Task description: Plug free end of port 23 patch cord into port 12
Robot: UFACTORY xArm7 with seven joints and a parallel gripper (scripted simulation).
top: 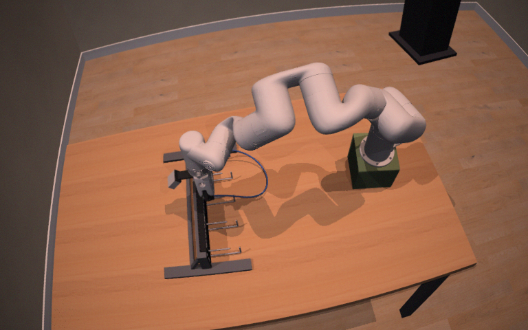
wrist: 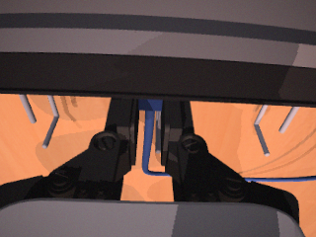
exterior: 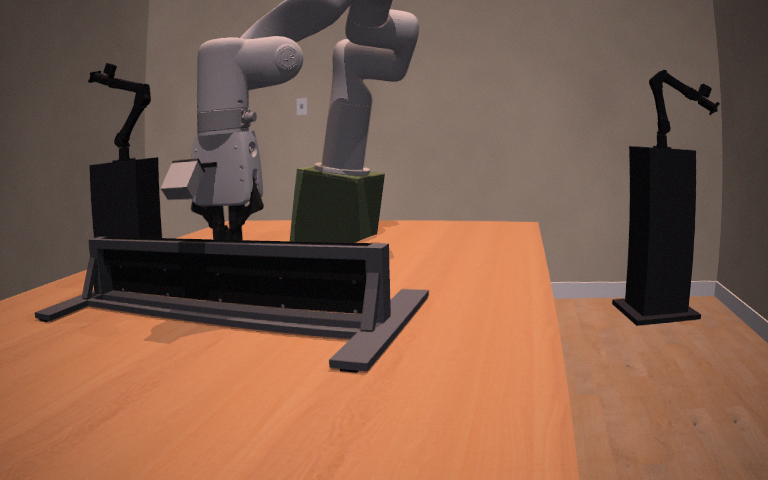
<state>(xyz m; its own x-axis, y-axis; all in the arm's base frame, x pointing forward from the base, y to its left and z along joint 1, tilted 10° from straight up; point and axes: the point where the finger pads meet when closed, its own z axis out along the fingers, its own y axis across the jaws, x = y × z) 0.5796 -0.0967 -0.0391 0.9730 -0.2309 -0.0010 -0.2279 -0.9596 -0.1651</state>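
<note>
The cord plug lies 2 cm below my hand and 2 cm ahead of it.
</note>
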